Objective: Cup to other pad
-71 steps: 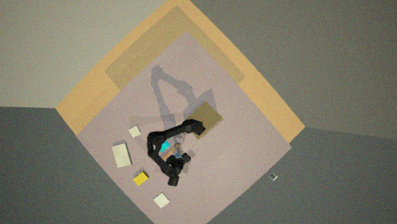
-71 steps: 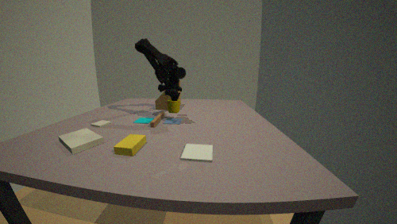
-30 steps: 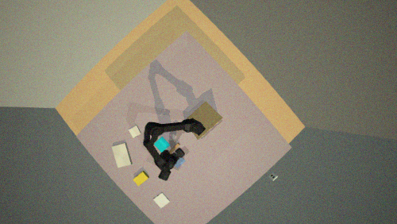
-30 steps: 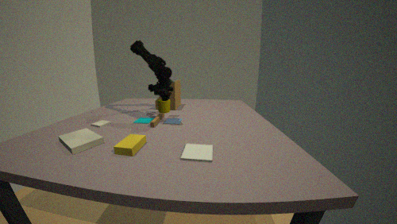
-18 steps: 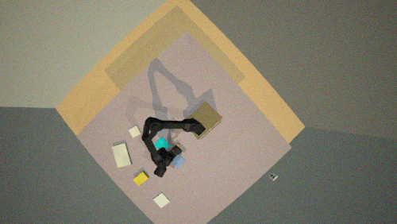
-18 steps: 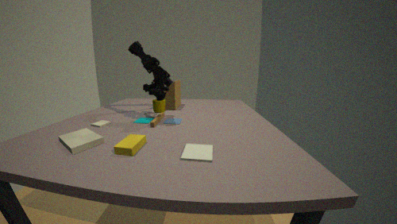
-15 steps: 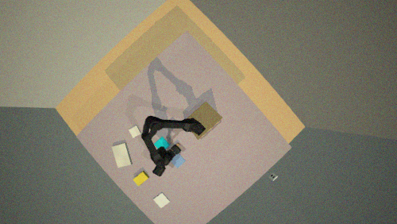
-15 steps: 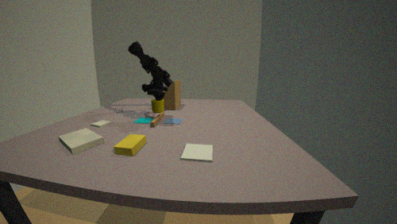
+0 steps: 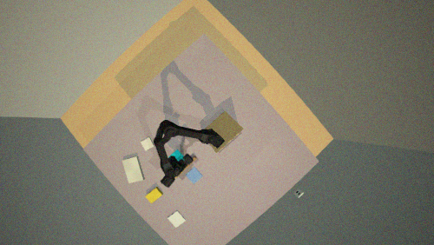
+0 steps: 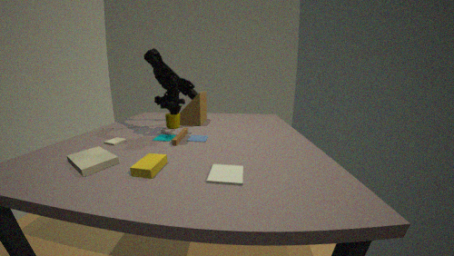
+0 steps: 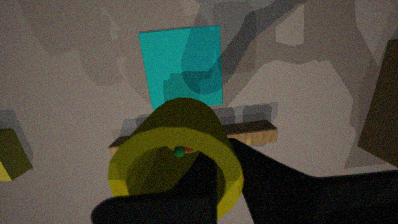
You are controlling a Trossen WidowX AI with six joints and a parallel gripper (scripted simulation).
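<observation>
Right now the cyan pad is 3 cm ahead of my gripper tip, 5 cm to the right of it and 10 cm below it. Also, from my gripper tip: yellow cup 2 cm ahead; then blue pad 3 cm ahead, 12 cm to the left, 10 cm below; then wooden bar 3 cm ahead, 4 cm to the left, 9 cm below.
</observation>
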